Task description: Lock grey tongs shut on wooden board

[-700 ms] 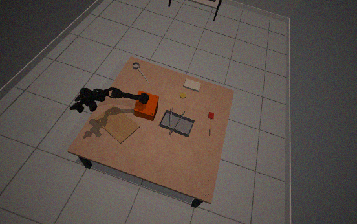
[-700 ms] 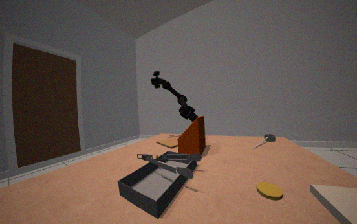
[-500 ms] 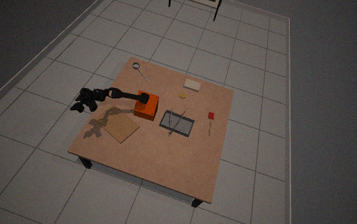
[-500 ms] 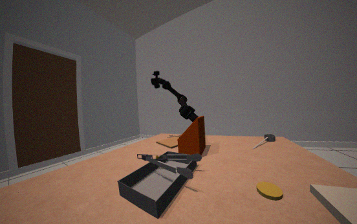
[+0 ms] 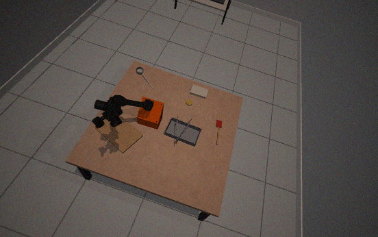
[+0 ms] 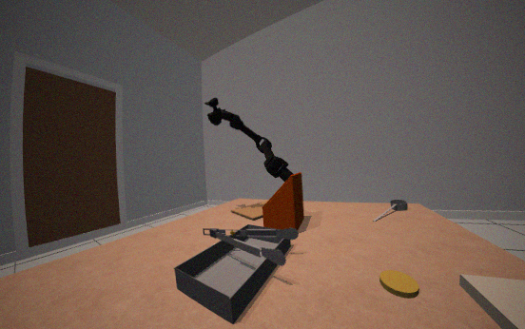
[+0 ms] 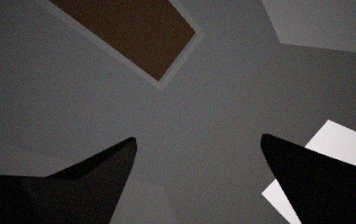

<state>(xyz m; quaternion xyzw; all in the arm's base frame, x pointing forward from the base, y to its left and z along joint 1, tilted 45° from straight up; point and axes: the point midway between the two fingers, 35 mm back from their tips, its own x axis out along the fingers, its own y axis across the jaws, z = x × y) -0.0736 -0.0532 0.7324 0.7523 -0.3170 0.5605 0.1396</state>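
Right now my gripper tip is 410 mm short of the grey roasting tin, 540 mm to the right of it and 680 mm above it. Also, from my gripper tip: slab 420 mm ahead, 1090 mm to the left, 690 mm below; wooden board 130 mm behind, 340 mm to the left, 700 mm below; yellow disc 360 mm ahead, 910 mm to the left, 700 mm below.
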